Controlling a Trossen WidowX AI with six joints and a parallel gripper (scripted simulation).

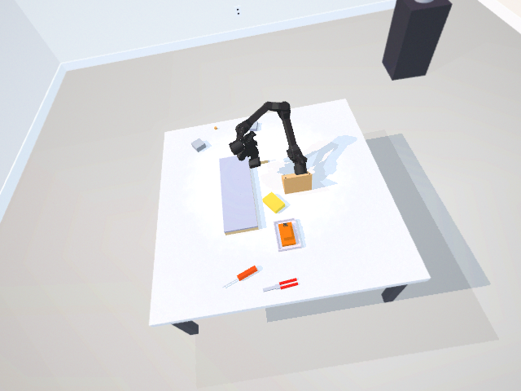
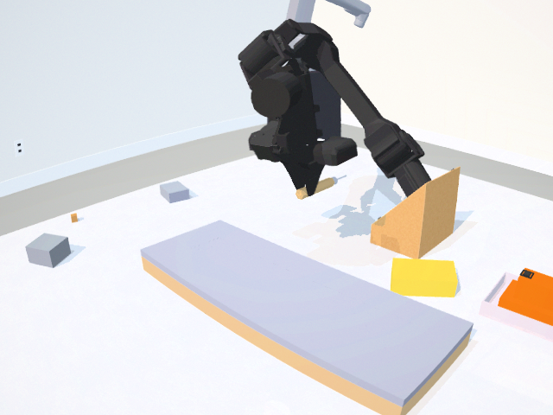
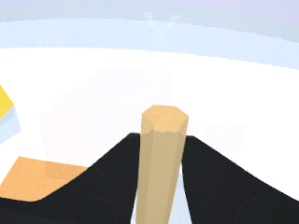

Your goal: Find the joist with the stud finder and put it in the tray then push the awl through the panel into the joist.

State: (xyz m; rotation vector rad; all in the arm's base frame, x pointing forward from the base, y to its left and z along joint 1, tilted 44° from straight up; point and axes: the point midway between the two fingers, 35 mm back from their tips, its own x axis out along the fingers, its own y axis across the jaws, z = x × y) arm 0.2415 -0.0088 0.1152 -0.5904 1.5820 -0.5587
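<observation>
Now: gripper tip 6 cm past the awl and 1 cm below it. Also, from my gripper tip: orange stud finder 40 cm to the left, 11 cm behind, 7 cm below; then yellow block 21 cm to the left, 10 cm below, 7 cm behind; then pale pink tray 41 cm to the left, 11 cm behind, 10 cm below.
</observation>
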